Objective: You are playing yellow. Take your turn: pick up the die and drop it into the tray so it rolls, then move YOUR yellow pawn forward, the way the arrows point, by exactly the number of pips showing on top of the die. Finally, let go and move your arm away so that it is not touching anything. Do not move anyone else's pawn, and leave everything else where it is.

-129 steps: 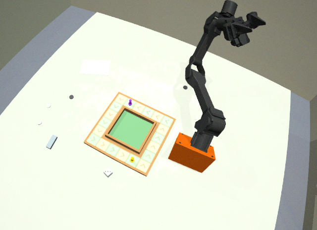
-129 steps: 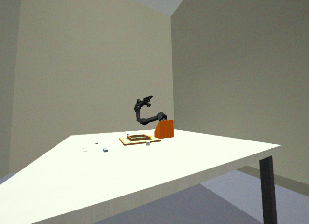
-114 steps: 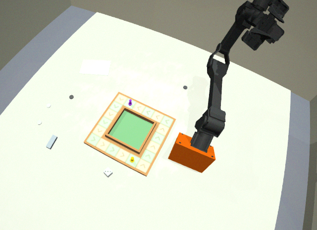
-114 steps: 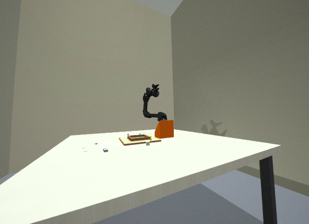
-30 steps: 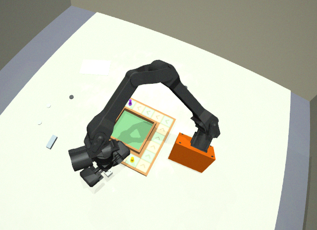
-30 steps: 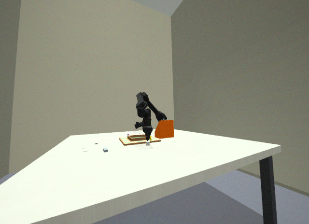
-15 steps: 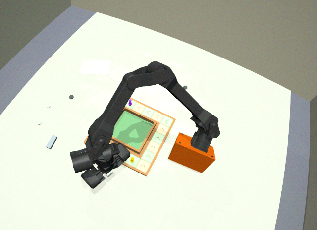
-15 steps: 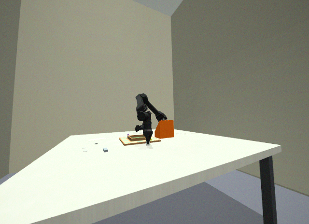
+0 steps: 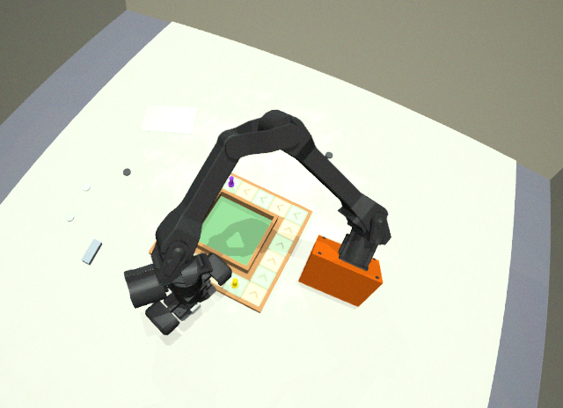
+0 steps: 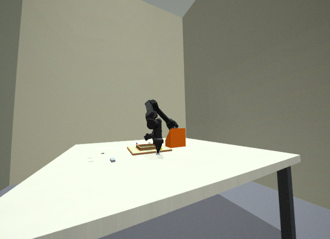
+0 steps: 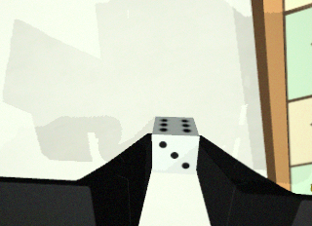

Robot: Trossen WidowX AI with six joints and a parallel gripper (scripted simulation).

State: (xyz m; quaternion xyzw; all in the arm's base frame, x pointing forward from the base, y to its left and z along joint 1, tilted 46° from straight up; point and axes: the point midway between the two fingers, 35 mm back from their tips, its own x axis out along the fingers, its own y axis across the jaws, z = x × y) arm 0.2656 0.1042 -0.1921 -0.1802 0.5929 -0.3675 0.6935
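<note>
Now: the yellow pawn 60 mm behind my gripper tip, 90 mm to the right of it and 10 mm above it. Round my gripper tip: green tray: 10 mm ahead, 200 mm to the right, 10 mm below; then grey block: 270 mm ahead, 10 mm to the left, 10 mm below; then white die: right at my gripper tip.
</note>
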